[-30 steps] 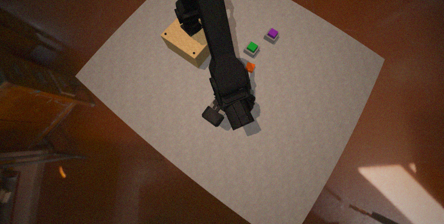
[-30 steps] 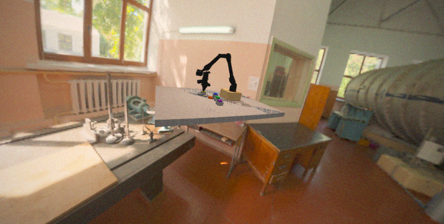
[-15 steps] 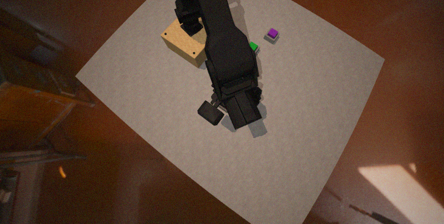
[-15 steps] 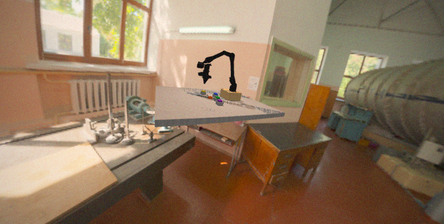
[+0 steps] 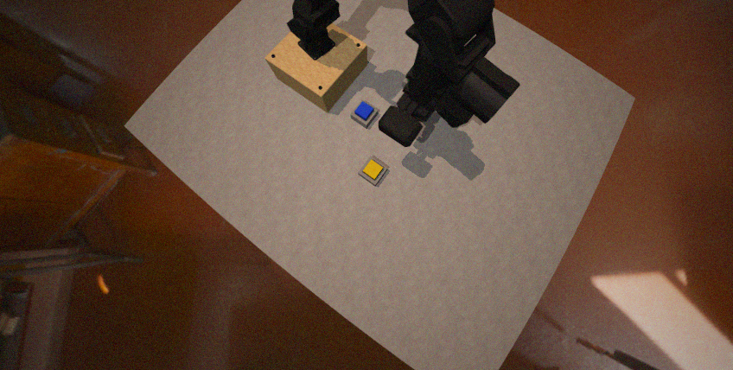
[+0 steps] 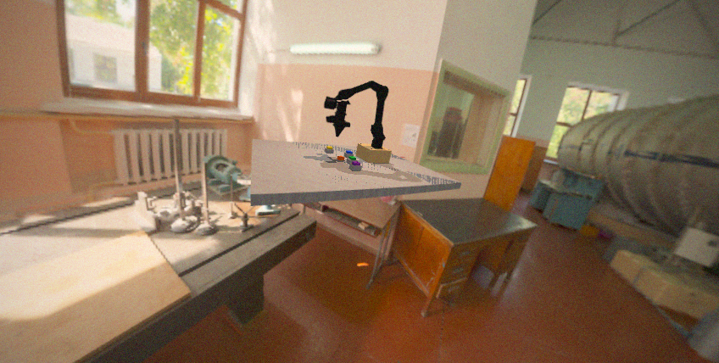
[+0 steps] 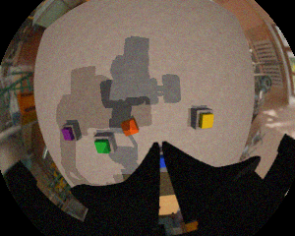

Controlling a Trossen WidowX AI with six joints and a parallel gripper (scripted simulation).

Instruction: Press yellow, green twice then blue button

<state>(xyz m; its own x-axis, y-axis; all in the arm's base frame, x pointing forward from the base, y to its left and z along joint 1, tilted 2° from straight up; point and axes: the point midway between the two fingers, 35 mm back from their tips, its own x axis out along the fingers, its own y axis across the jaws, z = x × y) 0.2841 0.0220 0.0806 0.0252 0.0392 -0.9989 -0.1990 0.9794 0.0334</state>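
The green button lies 80 mm behind my gripper tip, 110 mm to the left of it and 100 mm below it. Round my gripper tip: blue button: 110 mm behind, 40 mm to the right, 100 mm below; small orange block: 30 mm behind, 50 mm to the left, 120 mm below; yellow button: 10 mm ahead, 120 mm to the right, 100 mm below.
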